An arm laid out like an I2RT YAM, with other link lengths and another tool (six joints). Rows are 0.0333 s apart.
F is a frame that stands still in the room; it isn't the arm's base.
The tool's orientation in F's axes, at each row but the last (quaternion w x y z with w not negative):
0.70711 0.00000 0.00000 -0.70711
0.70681 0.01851 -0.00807 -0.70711
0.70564 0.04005 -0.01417 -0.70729
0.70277 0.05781 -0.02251 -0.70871
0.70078 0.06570 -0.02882 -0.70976
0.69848 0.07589 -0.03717 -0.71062
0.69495 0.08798 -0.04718 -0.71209
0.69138 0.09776 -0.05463 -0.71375
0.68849 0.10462 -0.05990 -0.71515
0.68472 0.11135 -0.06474 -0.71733
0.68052 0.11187 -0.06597 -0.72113
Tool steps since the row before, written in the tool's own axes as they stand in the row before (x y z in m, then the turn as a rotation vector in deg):
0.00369 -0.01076 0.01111 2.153 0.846 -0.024
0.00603 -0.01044 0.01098 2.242 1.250 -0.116
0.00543 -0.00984 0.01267 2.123 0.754 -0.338
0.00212 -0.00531 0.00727 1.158 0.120 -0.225
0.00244 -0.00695 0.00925 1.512 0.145 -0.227
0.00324 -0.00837 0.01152 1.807 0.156 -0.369
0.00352 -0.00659 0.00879 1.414 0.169 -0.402
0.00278 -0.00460 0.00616 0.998 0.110 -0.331
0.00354 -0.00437 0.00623 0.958 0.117 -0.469
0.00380 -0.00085 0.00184 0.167 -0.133 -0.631
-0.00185 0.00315 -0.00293 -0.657 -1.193 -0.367
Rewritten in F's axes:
-0.01076 -0.00369 0.01111 0.846 -2.153 -0.024
-0.01085 -0.00618 0.01049 1.253 -2.241 -0.102
-0.01079 -0.00585 0.01167 0.776 -2.112 -0.357
-0.00611 -0.00242 0.00651 0.138 -1.147 -0.268
-0.00815 -0.00280 0.00810 0.160 -1.501 -0.285
-0.01014 -0.00367 0.00984 0.190 -1.788 -0.440
-0.00821 -0.00380 0.00716 0.216 -1.394 -0.446
-0.00588 -0.00295 0.00485 0.154 -0.981 -0.363
-0.00580 -0.00370 0.00481 0.194 -0.933 -0.493
-0.00142 -0.00385 0.00130 0.022 -0.122 -0.655
0.00387 0.00181 -0.00192 -1.029 0.753 -0.603

